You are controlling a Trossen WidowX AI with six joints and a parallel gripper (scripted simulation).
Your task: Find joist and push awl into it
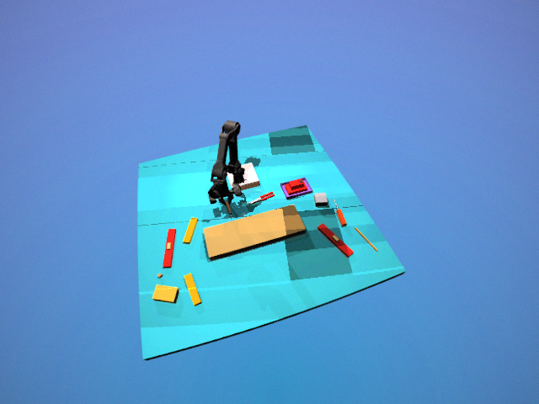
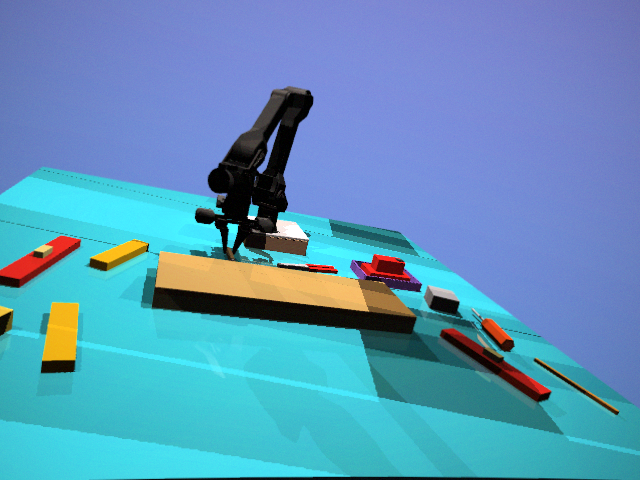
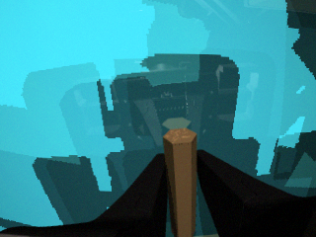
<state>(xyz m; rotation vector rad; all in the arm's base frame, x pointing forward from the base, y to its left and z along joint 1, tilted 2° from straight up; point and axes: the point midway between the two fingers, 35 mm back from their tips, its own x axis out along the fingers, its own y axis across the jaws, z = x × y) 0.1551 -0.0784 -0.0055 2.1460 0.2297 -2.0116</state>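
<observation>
Right now the awl is 50 mm ahead of my gripper tip and 10 mm to the left of it. From my gripper tip the other things lie so: grey block: 50 mm ahead, 550 mm to the left, 20 mm above; stud finder: 70 mm behind, 440 mm to the left, 50 mm above; purple tray: 70 mm behind, 420 mm to the left, 10 mm above.
</observation>
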